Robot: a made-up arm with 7 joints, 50 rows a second.
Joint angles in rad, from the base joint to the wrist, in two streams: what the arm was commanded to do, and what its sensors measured. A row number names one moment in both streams.
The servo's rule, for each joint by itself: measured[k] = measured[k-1] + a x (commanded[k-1-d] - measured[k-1]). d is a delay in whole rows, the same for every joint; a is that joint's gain. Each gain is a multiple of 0.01, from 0.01 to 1. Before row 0 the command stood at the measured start. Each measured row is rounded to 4 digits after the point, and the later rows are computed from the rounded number. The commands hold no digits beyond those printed.
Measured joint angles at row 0: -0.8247 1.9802 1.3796 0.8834 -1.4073 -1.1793 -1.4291
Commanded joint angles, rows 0 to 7: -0.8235 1.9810 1.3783 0.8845 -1.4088 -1.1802 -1.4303; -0.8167 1.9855 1.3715 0.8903 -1.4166 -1.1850 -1.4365; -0.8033 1.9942 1.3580 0.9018 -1.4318 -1.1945 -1.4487; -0.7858 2.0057 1.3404 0.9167 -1.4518 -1.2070 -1.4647; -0.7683 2.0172 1.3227 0.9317 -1.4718 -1.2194 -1.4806; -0.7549 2.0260 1.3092 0.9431 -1.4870 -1.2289 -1.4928; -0.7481 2.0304 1.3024 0.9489 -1.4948 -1.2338 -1.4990; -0.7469 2.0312 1.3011 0.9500 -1.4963 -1.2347 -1.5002
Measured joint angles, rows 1 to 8: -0.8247 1.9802 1.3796 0.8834 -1.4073 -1.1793 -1.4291; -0.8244 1.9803 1.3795 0.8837 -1.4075 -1.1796 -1.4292; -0.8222 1.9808 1.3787 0.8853 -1.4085 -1.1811 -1.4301; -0.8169 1.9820 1.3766 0.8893 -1.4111 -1.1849 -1.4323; -0.8082 1.9841 1.3730 0.8959 -1.4156 -1.1911 -1.4362; -0.7970 1.9871 1.3680 0.9045 -1.4218 -1.1990 -1.4415; -0.7852 1.9906 1.3621 0.9138 -1.4290 -1.2074 -1.4477; -0.7748 1.9942 1.3561 0.9222 -1.4362 -1.2148 -1.4539
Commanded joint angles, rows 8 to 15: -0.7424 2.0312 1.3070 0.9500 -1.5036 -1.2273 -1.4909; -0.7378 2.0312 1.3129 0.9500 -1.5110 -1.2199 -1.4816; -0.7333 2.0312 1.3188 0.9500 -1.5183 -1.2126 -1.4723; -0.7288 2.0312 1.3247 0.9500 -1.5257 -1.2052 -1.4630; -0.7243 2.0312 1.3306 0.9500 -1.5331 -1.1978 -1.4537; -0.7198 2.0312 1.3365 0.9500 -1.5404 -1.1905 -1.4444; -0.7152 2.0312 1.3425 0.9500 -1.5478 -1.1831 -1.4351; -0.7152 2.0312 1.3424 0.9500 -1.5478 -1.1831 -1.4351
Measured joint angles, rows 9 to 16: -0.7670 1.9975 1.3506 0.9289 -1.4428 -1.2204 -1.4595; -0.7601 2.0005 1.3462 0.9340 -1.4495 -1.2223 -1.4633; -0.7539 2.0033 1.3429 0.9378 -1.4563 -1.2216 -1.4655; -0.7481 2.0058 1.3405 0.9407 -1.4631 -1.2191 -1.4663; -0.7427 2.0081 1.3389 0.9429 -1.4700 -1.2152 -1.4659; -0.7375 2.0102 1.3381 0.9446 -1.4769 -1.2103 -1.4644; -0.7325 2.0121 1.3379 0.9459 -1.4839 -1.2048 -1.4620; -0.7277 2.0138 1.3384 0.9469 -1.4909 -1.1987 -1.4588
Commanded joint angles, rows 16 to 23: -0.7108 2.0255 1.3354 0.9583 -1.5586 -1.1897 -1.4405; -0.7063 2.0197 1.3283 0.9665 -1.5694 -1.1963 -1.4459; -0.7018 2.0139 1.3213 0.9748 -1.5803 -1.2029 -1.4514; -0.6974 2.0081 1.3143 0.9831 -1.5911 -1.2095 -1.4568; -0.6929 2.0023 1.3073 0.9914 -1.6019 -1.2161 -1.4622; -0.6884 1.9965 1.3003 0.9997 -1.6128 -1.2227 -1.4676; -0.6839 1.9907 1.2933 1.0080 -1.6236 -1.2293 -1.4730; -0.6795 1.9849 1.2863 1.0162 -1.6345 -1.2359 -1.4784
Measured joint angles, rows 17 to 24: -0.7242 2.0154 1.3388 0.9476 -1.4972 -1.1943 -1.4560; -0.7204 2.0163 1.3385 0.9502 -1.5040 -1.1930 -1.4541; -0.7165 2.0166 1.3375 0.9541 -1.5112 -1.1939 -1.4531; -0.7124 2.0164 1.3359 0.9591 -1.5188 -1.1964 -1.4529; -0.7082 2.0157 1.3337 0.9649 -1.5268 -1.2001 -1.4534; -0.7039 2.0145 1.3311 0.9713 -1.5351 -1.2046 -1.4545; -0.6996 2.0129 1.3280 0.9781 -1.5436 -1.2097 -1.4561; -0.6952 2.0109 1.3245 0.9853 -1.5524 -1.2152 -1.4581
